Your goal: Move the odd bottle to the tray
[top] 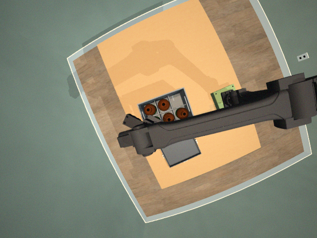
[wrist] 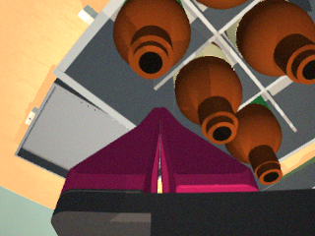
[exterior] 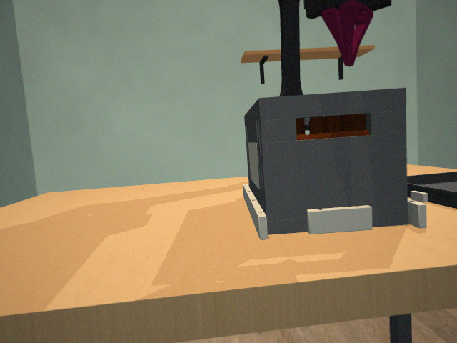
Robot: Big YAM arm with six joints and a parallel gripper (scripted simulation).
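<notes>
The dark grey crate lies 8 cm behind my hand, 5 cm to the right of it and 14 cm below it. From my hand the other things lie so: grey tray 9 cm behind, 24 cm to the left, 21 cm below.
</notes>
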